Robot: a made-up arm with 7 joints.
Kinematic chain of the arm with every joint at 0, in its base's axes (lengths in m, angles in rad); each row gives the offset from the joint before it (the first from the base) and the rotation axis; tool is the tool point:
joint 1: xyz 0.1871 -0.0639 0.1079 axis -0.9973 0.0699 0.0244
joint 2: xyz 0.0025 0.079 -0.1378 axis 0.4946 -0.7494 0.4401
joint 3: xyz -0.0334 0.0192 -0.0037 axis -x
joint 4: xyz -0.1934 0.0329 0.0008 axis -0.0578 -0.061 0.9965
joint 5: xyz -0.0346 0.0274 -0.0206 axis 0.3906 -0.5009 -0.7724
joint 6: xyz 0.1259 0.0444 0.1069 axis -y
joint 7: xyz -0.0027 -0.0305 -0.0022 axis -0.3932 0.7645 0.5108
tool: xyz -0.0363 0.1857 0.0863
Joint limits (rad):
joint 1: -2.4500..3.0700
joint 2: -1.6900..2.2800
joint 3: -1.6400..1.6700
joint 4: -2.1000..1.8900
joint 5: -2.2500..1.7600
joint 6: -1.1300..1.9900
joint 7: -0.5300..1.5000
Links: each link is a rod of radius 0.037 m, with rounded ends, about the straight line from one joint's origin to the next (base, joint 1, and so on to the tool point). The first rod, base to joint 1, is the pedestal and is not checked.
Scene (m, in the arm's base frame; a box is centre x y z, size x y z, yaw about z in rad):
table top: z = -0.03
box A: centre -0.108 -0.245 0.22 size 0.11 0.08 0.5 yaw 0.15
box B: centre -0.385 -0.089 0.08 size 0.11 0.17 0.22 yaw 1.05
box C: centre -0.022 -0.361 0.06 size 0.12 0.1 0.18 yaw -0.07
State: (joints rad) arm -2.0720 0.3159 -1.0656 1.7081 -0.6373 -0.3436 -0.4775
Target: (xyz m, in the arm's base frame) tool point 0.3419 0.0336 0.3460
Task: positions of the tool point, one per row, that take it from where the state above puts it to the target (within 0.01 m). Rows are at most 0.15 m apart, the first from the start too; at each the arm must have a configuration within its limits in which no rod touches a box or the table.
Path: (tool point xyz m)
1: -0.3753 0.0937 0.2095
2: -0.3786 0.0291 0.3017
3: -0.3407 0.0491 0.4076
4: -0.2805 0.1386 0.4721
5: -0.1818 0.1074 0.5720
6: -0.0462 0.0945 0.6229
7: 0.0986 0.0928 0.6146
8: 0.2245 0.0895 0.5517
9: 0.3092 0.0721 0.4528
10: 0.3419 0.0336 0.3460

